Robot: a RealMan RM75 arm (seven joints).
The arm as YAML. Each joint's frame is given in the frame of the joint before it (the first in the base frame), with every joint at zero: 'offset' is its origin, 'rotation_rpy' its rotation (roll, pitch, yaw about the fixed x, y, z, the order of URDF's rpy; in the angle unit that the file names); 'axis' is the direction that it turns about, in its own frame. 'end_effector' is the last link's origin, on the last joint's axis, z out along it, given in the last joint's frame.
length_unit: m
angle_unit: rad
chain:
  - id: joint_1
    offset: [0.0, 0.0, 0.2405]
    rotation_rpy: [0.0, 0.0, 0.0]
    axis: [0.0, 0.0, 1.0]
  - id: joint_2
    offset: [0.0, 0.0, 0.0]
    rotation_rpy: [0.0, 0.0, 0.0]
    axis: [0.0, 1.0, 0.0]
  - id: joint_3
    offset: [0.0, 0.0, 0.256]
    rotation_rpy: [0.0, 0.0, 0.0]
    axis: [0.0, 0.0, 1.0]
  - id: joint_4
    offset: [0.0, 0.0, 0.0]
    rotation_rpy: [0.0, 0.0, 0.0]
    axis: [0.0, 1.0, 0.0]
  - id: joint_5
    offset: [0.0, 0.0, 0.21]
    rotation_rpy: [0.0, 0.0, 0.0]
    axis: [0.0, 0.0, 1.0]
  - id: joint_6
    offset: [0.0, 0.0, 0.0]
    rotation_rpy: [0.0, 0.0, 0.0]
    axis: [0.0, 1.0, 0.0]
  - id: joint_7
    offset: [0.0, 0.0, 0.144]
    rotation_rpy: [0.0, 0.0, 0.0]
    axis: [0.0, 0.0, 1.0]
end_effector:
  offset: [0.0, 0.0, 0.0]
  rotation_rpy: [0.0, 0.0, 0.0]
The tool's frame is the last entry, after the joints.
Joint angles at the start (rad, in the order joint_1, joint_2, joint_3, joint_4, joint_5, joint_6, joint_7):
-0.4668, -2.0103, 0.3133, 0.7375, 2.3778, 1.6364, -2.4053
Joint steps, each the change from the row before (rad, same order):
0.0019, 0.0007, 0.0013, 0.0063, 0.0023, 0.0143, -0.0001
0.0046, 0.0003, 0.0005, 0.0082, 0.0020, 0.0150, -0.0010
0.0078, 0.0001, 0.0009, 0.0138, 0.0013, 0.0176, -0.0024
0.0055, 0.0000, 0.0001, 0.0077, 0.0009, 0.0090, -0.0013
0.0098, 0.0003, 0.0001, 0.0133, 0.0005, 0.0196, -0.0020
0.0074, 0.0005, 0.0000, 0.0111, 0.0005, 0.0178, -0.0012
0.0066, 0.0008, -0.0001, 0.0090, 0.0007, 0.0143, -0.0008
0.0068, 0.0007, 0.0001, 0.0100, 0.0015, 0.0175, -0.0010
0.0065, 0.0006, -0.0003, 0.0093, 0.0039, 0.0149, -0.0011
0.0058, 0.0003, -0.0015, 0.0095, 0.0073, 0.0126, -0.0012
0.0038, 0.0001, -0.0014, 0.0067, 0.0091, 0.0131, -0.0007
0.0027, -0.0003, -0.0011, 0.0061, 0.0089, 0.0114, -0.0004
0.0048, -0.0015, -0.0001, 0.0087, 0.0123, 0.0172, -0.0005
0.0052, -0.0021, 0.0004, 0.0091, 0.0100, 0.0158, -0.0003
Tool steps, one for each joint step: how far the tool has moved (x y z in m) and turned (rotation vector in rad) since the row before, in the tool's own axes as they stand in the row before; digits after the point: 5 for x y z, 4 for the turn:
-0.00111, 0.00081, -0.00148, -0.0029, -0.0094, 0.0033
-0.00169, 0.00019, -0.00223, -0.0019, -0.0078, 0.0008
-0.00202, -0.00016, -0.00358, 0.0003, -0.0064, 0.0004
-0.00140, -0.00051, -0.00223, 0.0012, -0.0026, -0.0010
-0.00281, -0.00047, -0.00403, -0.0010, -0.0067, -0.0015
-0.00227, -0.00003, -0.00329, -0.0018, -0.0067, -0.0001
-0.00196, -0.00024, -0.00293, -0.0006, -0.0052, -0.0004
-0.00237, 0.00001, -0.00305, -0.0014, -0.0079, -0.0003
-0.00239, -0.00042, -0.00287, 0.0014, -0.0077, -0.0013
-0.00230, -0.00081, -0.00277, 0.0048, -0.0073, -0.0021
-0.00240, -0.00051, -0.00189, 0.0032, -0.0107, -0.0023
-0.00208, -0.00034, -0.00141, 0.0031, -0.0101, -0.0015
-0.00362, -0.00048, -0.00161, 0.0034, -0.0165, -0.0030
-0.00350, -0.00039, -0.00142, 0.0027, -0.0144, -0.0027

